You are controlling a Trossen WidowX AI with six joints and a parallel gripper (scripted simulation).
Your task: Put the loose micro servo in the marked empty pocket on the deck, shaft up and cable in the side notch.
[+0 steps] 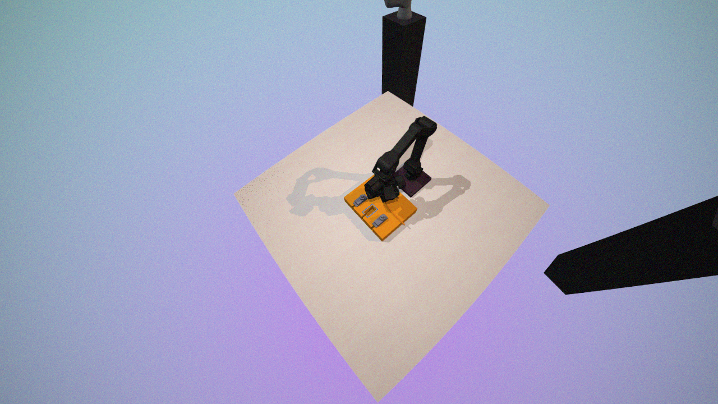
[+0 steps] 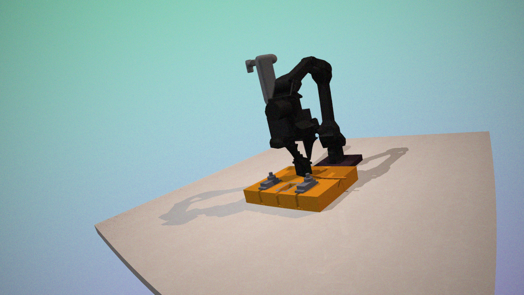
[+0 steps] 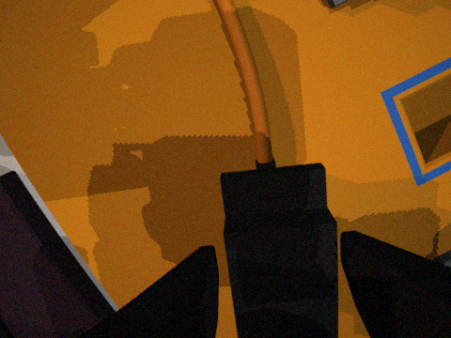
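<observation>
Right now my gripper tip is 70 mm above the orange deck and 10 mm past it.
</observation>
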